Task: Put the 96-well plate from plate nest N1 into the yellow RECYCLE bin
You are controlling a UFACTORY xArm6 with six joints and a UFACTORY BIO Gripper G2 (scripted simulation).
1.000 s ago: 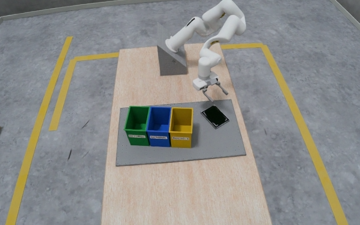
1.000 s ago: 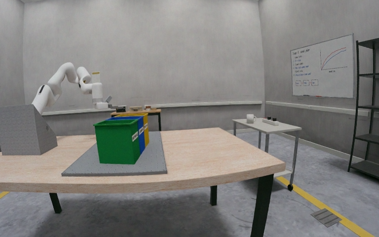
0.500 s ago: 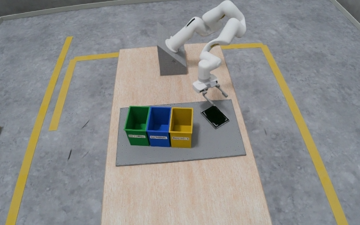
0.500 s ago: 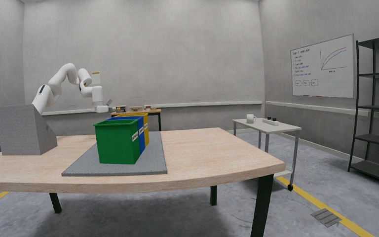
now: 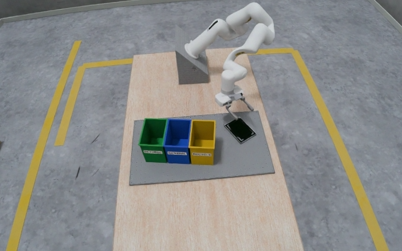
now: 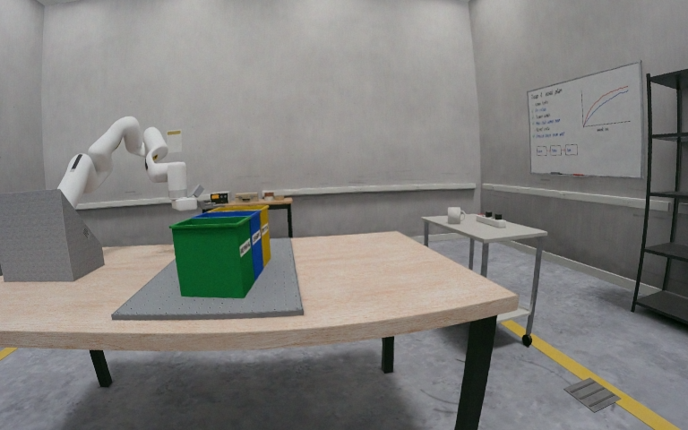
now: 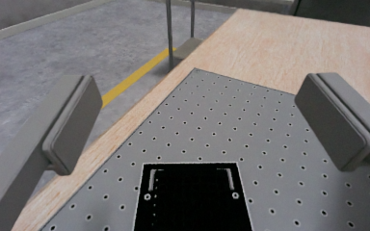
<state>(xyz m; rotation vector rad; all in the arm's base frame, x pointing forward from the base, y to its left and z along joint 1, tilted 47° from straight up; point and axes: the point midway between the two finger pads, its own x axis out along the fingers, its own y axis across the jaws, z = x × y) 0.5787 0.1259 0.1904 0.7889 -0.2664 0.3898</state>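
Right now the black 96-well plate is 150 mm below my hand. The rest, counted from my hand: blue bin: 90 mm ahead, 370 mm to the right, 80 mm below; then black plate nest N1: 160 mm below; then yellow recycle bin: 120 mm ahead, 240 mm to the right, 80 mm below.
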